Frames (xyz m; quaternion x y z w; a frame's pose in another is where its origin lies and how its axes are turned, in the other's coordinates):
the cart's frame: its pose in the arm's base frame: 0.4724 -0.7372 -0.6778 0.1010 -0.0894 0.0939 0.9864
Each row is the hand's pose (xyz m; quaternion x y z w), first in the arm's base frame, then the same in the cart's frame.
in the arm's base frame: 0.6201 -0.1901 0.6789 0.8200 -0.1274 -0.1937 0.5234
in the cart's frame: 0.4992 0.7438 1.1659 0.7267 -0.1754 -0.3006 0.5923
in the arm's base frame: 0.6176 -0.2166 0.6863 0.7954 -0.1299 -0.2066 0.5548
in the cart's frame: 0.4938 0.7202 1.1791 0.6979 -0.1741 -0.3139 0.6198
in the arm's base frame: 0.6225 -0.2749 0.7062 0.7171 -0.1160 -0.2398 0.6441
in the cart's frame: 0.4927 0.6667 1.2101 0.6099 -0.1484 -0.3494 0.6956
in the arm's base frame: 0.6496 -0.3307 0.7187 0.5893 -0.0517 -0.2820 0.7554
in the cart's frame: 0.5120 0.6098 1.2300 0.4749 -0.0673 -0.3965 0.7828
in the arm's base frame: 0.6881 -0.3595 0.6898 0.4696 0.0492 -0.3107 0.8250
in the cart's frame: 0.5387 0.5690 1.2023 0.3567 0.0468 -0.4309 0.8276
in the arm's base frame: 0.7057 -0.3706 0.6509 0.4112 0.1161 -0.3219 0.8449
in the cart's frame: 0.5463 0.5477 1.1644 0.3024 0.1189 -0.4453 0.8343
